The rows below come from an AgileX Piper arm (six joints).
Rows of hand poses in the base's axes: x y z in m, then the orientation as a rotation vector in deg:
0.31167, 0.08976, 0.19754, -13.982, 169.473, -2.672
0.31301, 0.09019, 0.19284, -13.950, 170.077, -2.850
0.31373, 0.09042, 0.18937, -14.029, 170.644, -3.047
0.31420, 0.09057, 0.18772, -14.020, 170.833, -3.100
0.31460, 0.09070, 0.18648, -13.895, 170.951, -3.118
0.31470, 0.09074, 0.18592, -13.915, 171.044, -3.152
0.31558, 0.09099, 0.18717, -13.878, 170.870, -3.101
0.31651, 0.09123, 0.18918, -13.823, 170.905, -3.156
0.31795, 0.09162, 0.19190, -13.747, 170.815, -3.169
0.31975, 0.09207, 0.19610, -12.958, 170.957, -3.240
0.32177, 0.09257, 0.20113, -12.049, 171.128, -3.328
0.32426, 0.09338, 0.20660, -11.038, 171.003, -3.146
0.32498, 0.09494, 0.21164, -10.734, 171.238, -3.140
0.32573, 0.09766, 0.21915, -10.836, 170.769, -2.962
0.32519, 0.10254, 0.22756, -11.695, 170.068, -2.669
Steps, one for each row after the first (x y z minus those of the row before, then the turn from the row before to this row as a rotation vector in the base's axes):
0.00134, 0.00043, -0.00470, -0.157, 0.590, -0.074
0.00072, 0.00023, -0.00347, -0.173, 0.563, 0.002
0.00047, 0.00015, -0.00165, -0.047, 0.185, -0.022
0.00040, 0.00013, -0.00124, -0.013, 0.105, -0.092
0.00010, 0.00004, -0.00056, -0.030, 0.093, 0.005
0.00088, 0.00025, 0.00125, 0.047, -0.174, -0.010
0.00093, 0.00024, 0.00201, -0.036, 0.028, -0.042
0.00144, 0.00039, 0.00272, 0.001, -0.097, -0.045
0.00180, 0.00045, 0.00420, -0.012, 0.071, -0.535
0.00202, 0.00050, 0.00503, -0.019, 0.093, -0.617
0.00249, 0.00081, 0.00547, 0.182, -0.197, -0.652
0.00072, 0.00156, 0.00504, 0.009, 0.212, -0.215
0.00075, 0.00272, 0.00751, 0.135, -0.455, 0.104
-0.00054, 0.00488, 0.00841, 0.182, -0.627, 0.628

